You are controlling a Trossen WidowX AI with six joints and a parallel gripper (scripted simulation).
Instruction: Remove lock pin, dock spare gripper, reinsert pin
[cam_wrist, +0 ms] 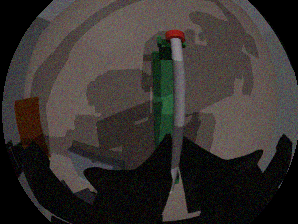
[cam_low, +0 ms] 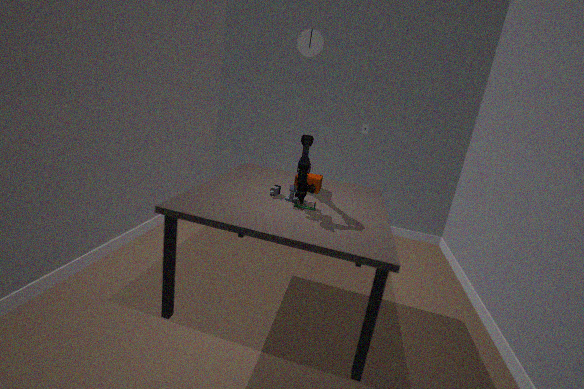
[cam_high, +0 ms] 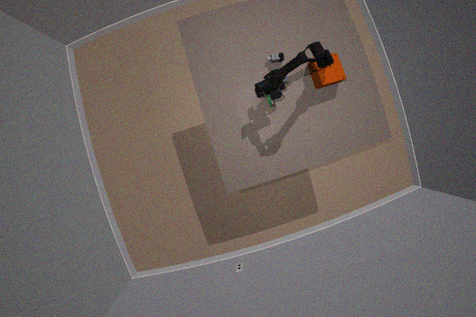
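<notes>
Now: the green strip 1 cm behind my gripper tip and 2 cm to the left of it. The rest, counted from my gripper tip: spare gripper 8 cm behind, 24 cm to the right, 1 cm above; grey mount 9 cm behind, 10 cm to the right, 3 cm above.
</notes>
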